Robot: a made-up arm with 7 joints.
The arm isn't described. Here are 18 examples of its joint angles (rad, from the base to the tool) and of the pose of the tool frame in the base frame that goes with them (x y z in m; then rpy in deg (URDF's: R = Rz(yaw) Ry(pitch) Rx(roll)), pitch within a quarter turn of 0, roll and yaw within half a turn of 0).
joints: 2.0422 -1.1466 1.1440 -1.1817 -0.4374 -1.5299 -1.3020
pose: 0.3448 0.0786 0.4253 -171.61 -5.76 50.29
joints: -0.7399 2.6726 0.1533 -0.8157 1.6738 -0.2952 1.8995
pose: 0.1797 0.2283 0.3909 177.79 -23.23 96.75
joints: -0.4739 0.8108 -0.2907 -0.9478 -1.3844 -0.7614 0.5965
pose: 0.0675 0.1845 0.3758 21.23 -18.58 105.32
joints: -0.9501 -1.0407 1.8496 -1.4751 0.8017 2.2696 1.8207
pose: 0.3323 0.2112 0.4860 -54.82 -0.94 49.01
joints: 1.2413 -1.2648 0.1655 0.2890 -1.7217 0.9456 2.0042
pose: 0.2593 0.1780 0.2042 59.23 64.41 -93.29
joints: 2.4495 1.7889 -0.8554 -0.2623 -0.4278 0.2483 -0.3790
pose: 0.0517 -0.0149 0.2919 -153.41 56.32 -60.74
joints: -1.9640 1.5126 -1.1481 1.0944 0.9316 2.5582 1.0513
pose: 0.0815 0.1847 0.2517 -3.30 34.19 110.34
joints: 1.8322 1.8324 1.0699 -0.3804 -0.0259 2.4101 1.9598
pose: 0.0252 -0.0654 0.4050 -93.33 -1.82 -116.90
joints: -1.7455 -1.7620 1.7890 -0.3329 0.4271 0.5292 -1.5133
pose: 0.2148 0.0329 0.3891 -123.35 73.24 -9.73
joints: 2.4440 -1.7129 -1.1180 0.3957 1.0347 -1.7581 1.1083
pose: 0.1192 0.1148 0.5251 177.61 -72.40 -137.07
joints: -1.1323 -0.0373 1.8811 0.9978 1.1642 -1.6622 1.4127
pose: 0.4054 0.2188 0.4697 -40.17 -5.63 41.85
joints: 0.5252 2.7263 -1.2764 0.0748 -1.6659 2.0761 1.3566
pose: 0.1230 0.2576 0.4130 12.25 -29.33 97.80
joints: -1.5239 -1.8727 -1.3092 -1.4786 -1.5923 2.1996 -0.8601
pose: 0.0426 0.0644 0.4949 150.66 51.95 -151.14
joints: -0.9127 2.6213 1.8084 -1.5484 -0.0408 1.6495 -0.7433
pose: 0.4667 0.1427 0.4745 114.02 -43.95 -160.27
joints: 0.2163 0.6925 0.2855 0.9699 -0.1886 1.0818 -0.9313
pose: 0.2724 0.0478 0.4398 88.18 -49.64 -131.90
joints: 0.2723 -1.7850 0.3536 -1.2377 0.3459 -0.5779 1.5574
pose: 0.1584 0.0822 0.4476 108.19 -48.99 -122.32
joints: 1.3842 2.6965 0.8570 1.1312 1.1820 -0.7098 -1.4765
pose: -0.0432 -0.0510 0.4309 49.09 -36.87 114.69
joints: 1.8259 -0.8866 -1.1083 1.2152 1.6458 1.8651 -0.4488
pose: 0.0597 0.0944 0.2651 -22.48 -28.54 140.83
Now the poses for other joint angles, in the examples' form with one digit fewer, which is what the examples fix.
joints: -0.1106 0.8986 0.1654 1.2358 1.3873 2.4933 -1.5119
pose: 0.308 0.005 0.308 -111.7 -49.0 80.4
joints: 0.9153 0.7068 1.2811 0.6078 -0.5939 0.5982 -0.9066
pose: 0.117 0.043 0.509 122.9 -23.9 158.2
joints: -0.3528 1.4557 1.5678 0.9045 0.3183 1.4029 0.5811
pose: 0.316 0.015 0.292 -125.2 49.8 76.3
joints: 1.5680 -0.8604 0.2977 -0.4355 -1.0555 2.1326 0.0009
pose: 0.254 0.036 0.142 -56.3 64.2 119.9
